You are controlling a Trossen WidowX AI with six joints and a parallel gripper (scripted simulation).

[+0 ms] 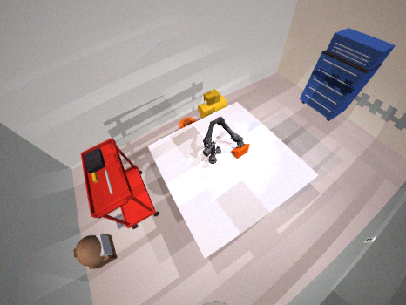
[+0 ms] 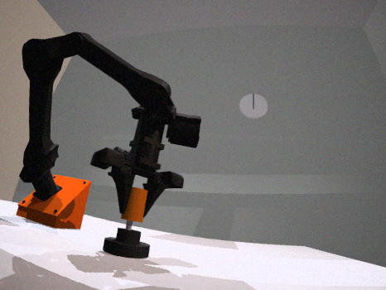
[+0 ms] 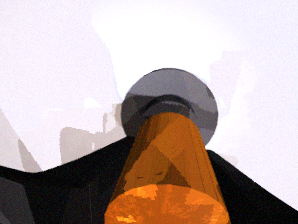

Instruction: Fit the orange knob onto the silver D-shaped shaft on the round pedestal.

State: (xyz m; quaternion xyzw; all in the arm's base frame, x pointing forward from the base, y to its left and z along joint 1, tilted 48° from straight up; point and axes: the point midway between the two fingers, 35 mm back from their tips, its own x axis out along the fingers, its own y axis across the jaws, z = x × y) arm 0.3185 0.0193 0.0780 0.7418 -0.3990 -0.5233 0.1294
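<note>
My gripper tip is 30 mm below the orange knob. Round my gripper tip: round black pedestal (40 mm below).
</note>
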